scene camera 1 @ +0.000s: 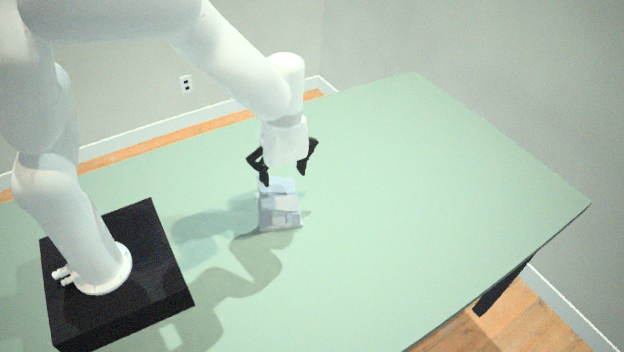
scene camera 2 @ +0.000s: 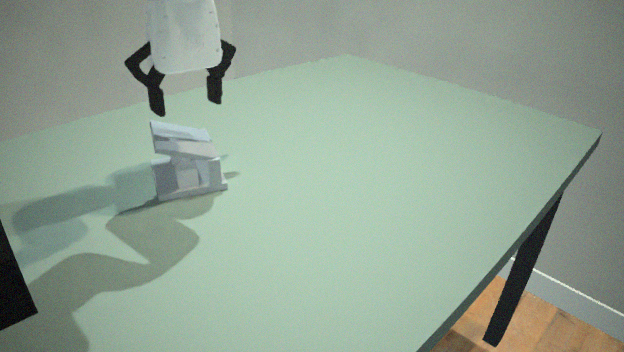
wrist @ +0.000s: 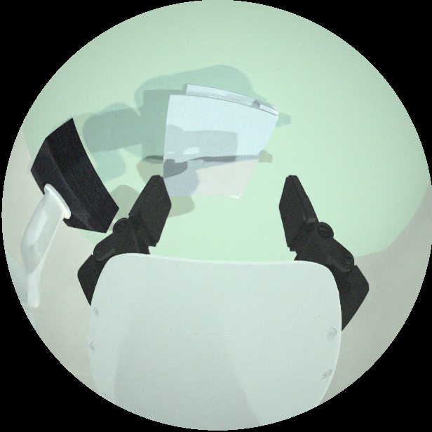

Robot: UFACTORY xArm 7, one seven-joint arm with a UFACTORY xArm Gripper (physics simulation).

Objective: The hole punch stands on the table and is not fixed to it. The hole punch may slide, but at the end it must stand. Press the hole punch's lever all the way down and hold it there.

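Pixels of known places: gripper, fingertip midpoint: (scene camera 1: 283, 177) (scene camera 2: 187, 108); arm's base at its link origin: (scene camera 1: 102, 268).
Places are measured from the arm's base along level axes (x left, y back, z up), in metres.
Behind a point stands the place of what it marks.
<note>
The pale grey-white hole punch (scene camera 1: 280, 220) @[x -0.055, y -0.399, z -0.050 m] (scene camera 2: 189, 178) @[x -0.054, y -0.398, z -0.051 m] stands upright on the green table (scene camera 1: 400, 200) @[x -0.154, y -0.712, z -0.078 m] (scene camera 2: 350, 210) @[x -0.252, y -0.532, z -0.078 m] (wrist: 340, 130). Its broad flat lever (scene camera 1: 276, 185) @[x 0.014, y -0.431, z -0.008 m] (scene camera 2: 182, 140) @[x -0.015, y -0.417, z -0.008 m] (wrist: 215, 125) is raised and slanted, with its higher end at the back; a gap shows between it and the base in the scene camera 2 view. My gripper (scene camera 1: 284, 179) @[x -0.010, y -0.435, z 0.037 m] (scene camera 2: 188, 109) @[x -0.010, y -0.435, z 0.037 m] (wrist: 223, 188) is open and empty, pointing down above the raised end of the lever. A gap separates the fingertips from the lever in the scene camera 2 view. In the wrist view the lever hides most of the punch's base.
The arm's black base block (scene camera 1: 135, 230) @[x 0.058, y -0.092, z 0.000 m] (scene camera 2: 12, 285) @[x -0.133, y -0.126, z -0.030 m] (wrist: 75, 172) stands left of the hole punch. Shadows of the arm fall across the table and the lever. The table's right edge and a dark table leg (scene camera 1: 502, 287) (scene camera 2: 522, 270) show at the right.
</note>
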